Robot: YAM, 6 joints.
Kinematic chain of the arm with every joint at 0, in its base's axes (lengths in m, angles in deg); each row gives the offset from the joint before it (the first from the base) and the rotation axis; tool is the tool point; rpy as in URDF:
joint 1: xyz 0 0 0.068 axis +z
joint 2: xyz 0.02 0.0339 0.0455 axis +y
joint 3: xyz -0.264 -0.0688 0 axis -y
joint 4: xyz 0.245 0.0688 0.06 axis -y
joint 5: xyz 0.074 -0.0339 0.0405 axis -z
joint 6: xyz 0.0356 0 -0.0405 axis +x
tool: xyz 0 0 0 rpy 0 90 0
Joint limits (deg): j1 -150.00..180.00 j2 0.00..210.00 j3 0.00..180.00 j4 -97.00..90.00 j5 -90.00..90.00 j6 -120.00..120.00
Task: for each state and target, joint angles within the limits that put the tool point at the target. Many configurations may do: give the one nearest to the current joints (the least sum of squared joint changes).
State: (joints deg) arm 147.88 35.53 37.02 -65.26 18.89 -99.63
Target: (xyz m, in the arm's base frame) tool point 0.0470 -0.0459 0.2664
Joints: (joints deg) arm 121.42 0.00 51.25 -97.00 27.02 -99.63
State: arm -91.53 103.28 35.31 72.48 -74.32 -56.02
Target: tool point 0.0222 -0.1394 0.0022
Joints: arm -94.81 130.07 5.70 59.32 -71.70 -56.02
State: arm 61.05 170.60 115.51 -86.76 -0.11 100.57
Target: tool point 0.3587 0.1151 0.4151
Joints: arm 18.19 115.78 141.99 -89.88 4.21 100.57
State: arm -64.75 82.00 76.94 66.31 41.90 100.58
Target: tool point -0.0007 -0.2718 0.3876
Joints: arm -84.64 74.70 50.21 67.03 47.11 100.58
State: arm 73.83 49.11 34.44 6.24 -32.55 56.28
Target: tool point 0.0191 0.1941 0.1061
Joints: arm 79.07 75.74 17.26 3.45 -30.49 56.28
